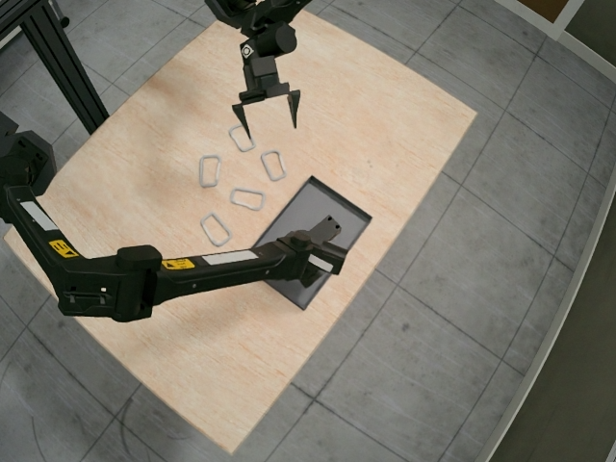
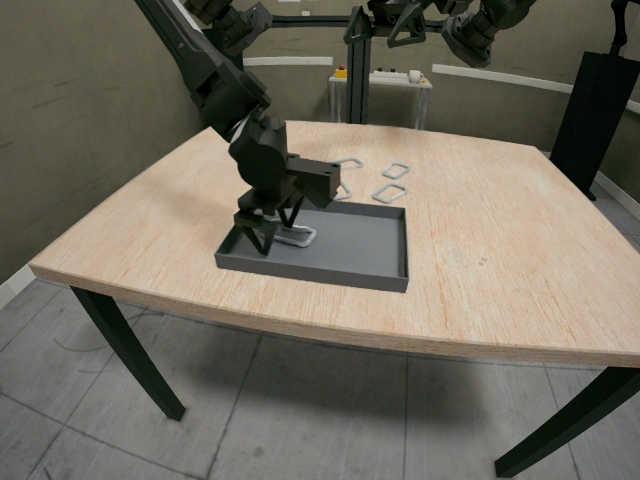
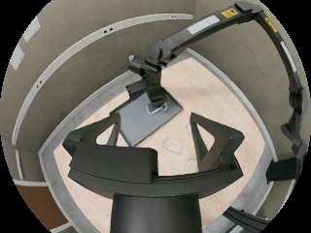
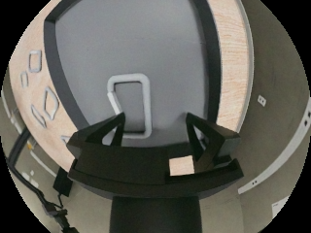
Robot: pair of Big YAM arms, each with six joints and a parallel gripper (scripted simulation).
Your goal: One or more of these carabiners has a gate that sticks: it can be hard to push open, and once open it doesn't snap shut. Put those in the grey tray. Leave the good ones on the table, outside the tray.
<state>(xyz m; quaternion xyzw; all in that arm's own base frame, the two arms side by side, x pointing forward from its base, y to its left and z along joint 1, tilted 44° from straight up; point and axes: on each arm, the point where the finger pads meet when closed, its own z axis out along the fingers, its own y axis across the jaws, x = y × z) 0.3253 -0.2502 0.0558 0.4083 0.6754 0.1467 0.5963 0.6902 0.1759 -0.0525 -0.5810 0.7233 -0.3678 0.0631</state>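
Now: right hand 7 cm to the right of the grey tray, 3 cm past it and 1 cm above it.
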